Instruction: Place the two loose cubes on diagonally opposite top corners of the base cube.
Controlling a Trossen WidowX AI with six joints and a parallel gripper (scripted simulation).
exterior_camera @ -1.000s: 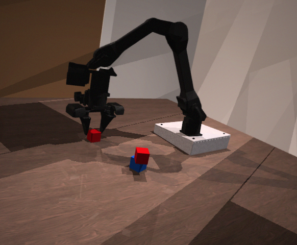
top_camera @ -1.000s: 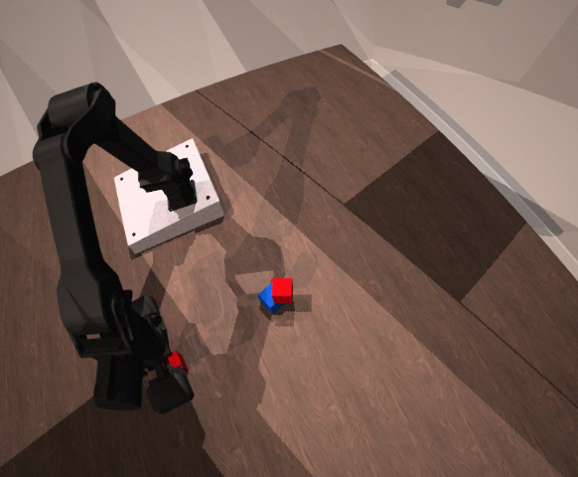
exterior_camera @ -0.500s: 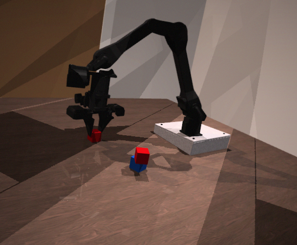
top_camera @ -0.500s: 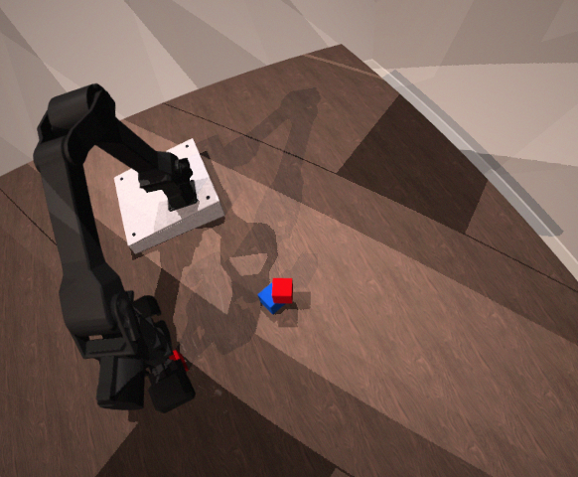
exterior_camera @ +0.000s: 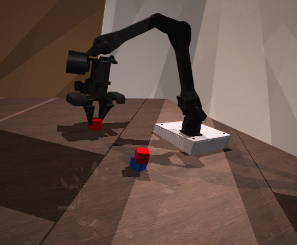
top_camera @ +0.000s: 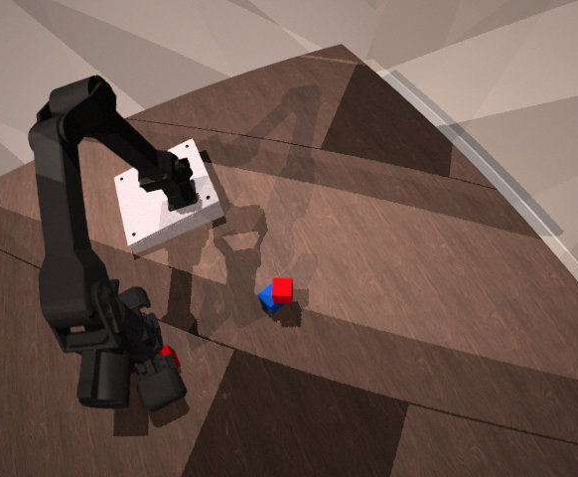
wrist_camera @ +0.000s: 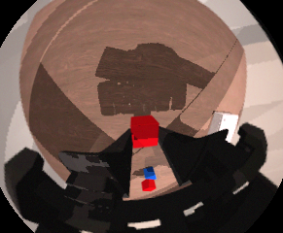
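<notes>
Now: the red cube 7 cm behind my gripper tip, 22 cm to the left of it and 1 cm below it. From my gripper tip the other things lie so: blue base cube: 8 cm behind, 20 cm to the left, 4 cm below.
</notes>
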